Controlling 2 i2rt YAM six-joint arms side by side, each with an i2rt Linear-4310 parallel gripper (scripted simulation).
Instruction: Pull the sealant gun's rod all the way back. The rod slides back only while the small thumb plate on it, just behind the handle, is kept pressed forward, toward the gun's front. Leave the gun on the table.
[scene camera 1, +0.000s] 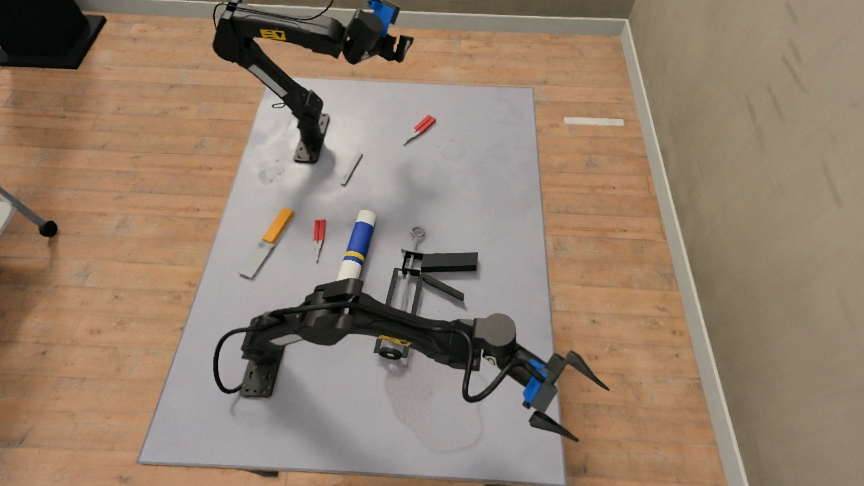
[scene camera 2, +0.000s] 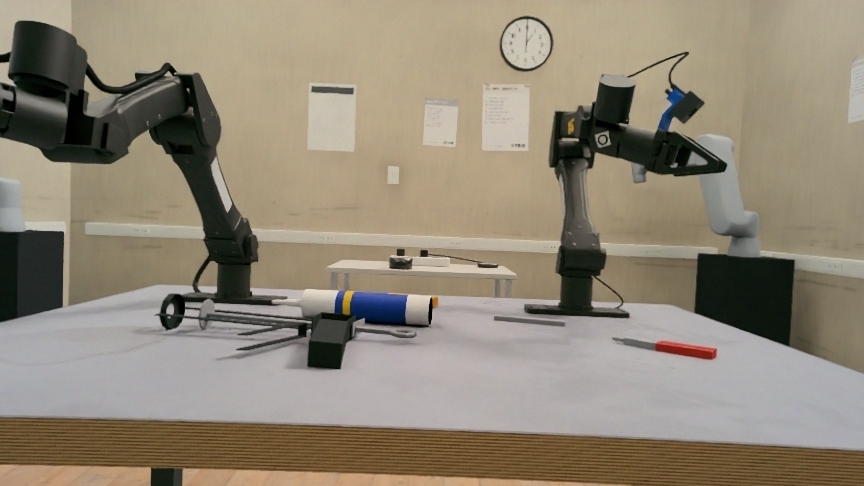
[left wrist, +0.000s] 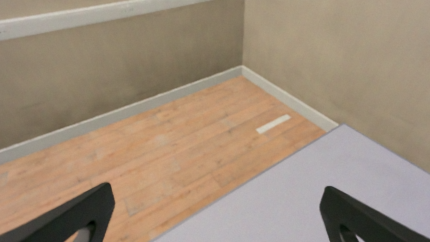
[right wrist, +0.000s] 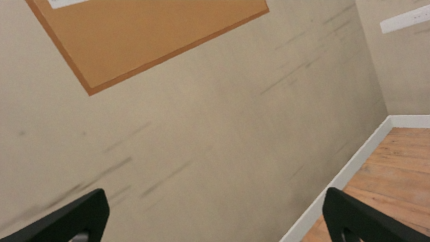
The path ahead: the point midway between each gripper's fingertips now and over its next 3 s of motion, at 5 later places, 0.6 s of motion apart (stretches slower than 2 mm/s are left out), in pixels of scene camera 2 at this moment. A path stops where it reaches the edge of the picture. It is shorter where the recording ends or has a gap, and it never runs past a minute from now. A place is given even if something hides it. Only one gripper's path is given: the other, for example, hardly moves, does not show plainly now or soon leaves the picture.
My left gripper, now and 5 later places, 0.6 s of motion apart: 722, 167; 686, 126; 652, 70; 648, 65; 646, 61; 634, 74
